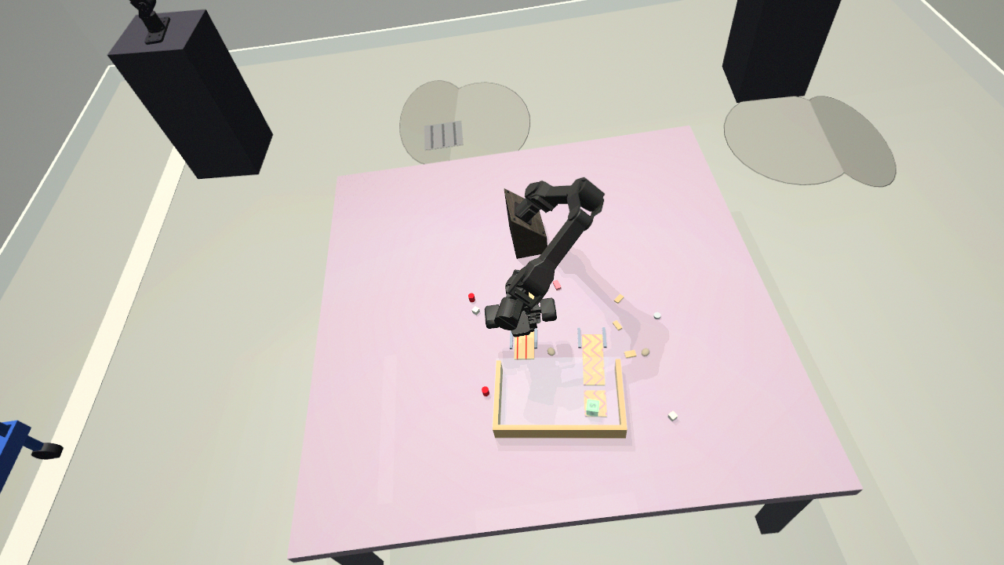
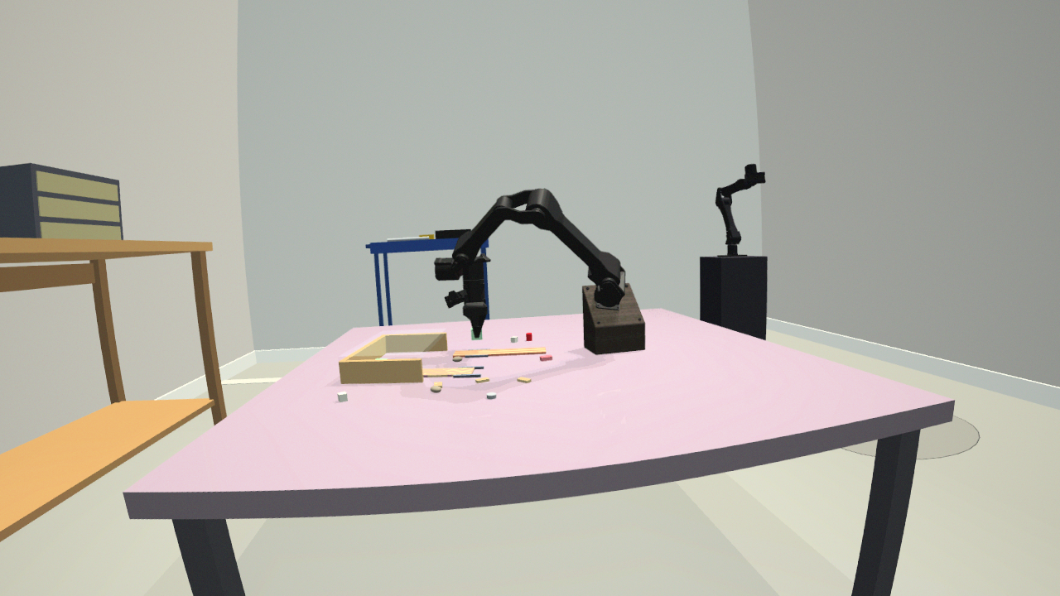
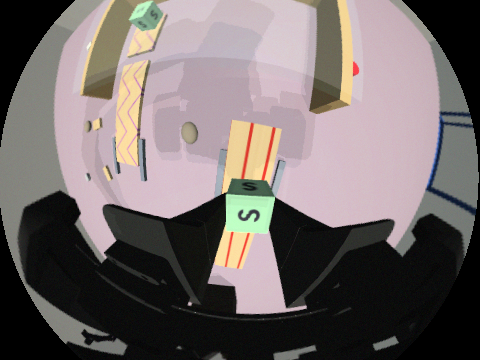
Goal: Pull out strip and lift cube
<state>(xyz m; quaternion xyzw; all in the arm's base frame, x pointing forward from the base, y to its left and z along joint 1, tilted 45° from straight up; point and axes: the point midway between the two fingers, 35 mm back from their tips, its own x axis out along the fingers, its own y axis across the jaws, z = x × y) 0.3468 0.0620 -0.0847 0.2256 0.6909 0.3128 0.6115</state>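
Right now the striped strip is 6 cm behind my gripper tip and 5 cm below it. Round my gripper tip: pink block (18 cm behind, 10 cm to the left, 4 cm below).
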